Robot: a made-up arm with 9 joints.
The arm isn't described. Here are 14 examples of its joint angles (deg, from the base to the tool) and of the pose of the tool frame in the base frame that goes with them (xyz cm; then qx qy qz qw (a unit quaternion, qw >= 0)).
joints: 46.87 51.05 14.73 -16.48 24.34 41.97 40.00 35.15 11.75
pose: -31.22 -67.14 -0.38 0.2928 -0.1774 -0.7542 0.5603
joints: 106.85 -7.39 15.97 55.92 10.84 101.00 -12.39 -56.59 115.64
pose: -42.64 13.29 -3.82 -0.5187 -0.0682 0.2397 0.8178
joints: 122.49 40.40 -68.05 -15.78 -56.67 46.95 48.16 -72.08 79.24
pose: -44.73 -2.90 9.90 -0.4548 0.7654 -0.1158 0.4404
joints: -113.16 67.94 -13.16 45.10 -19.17 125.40 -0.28 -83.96 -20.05
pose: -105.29 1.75 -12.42 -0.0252 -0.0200 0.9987 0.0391
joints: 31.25 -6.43 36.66 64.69 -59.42 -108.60 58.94 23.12 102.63
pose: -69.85 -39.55 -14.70 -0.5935 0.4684 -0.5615 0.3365
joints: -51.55 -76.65 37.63 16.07 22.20 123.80 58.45 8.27 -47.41
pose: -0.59 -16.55 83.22 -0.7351 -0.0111 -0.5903 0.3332
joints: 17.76 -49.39 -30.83 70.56 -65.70 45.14 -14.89 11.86 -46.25
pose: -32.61 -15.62 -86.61 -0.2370 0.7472 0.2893 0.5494
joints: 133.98 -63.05 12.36 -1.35 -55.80 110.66 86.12 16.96 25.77
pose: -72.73 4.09 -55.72 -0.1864 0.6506 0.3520 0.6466
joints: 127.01 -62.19 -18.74 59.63 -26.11 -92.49 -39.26 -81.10 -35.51
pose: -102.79 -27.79 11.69 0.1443 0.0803 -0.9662 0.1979
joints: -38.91 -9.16 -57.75 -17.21 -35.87 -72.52 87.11 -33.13 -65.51
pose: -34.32 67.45 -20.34 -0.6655 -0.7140 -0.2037 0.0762
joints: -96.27 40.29 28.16 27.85 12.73 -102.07 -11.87 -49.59 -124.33
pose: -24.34 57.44 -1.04 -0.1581 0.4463 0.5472 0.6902
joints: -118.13 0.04 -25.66 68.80 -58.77 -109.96 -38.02 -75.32 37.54
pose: -43.70 52.42 -42.80 0.3420 0.6536 0.1874 0.6486
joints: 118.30 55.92 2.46 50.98 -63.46 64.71 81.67 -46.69 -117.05
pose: -85.97 66.90 36.03 -0.4425 -0.4285 0.4297 0.6603
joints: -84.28 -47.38 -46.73 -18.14 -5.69 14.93 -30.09 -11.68 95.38
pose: -34.37 39.81 10.17 0.2963 0.4926 0.3884 0.7202
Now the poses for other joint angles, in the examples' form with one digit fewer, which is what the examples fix.
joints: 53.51 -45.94 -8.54 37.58 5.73 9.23 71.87 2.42 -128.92
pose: -45.8 52.5 15.8 -0.561 -0.518 -0.041 0.644
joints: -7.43 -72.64 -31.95 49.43 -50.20 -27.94 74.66 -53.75 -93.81
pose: -99.2 -8.6 -11.3 0.276 -0.492 -0.740 0.367
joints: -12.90 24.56 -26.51 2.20 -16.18 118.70 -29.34 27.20 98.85
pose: -11.7 -11.2 -13.2 -0.564 -0.058 0.001 0.824
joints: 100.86 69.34 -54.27 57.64 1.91 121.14 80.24 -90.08 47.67
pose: -22.2 69.0 -6.0 0.616 0.556 -0.001 0.558
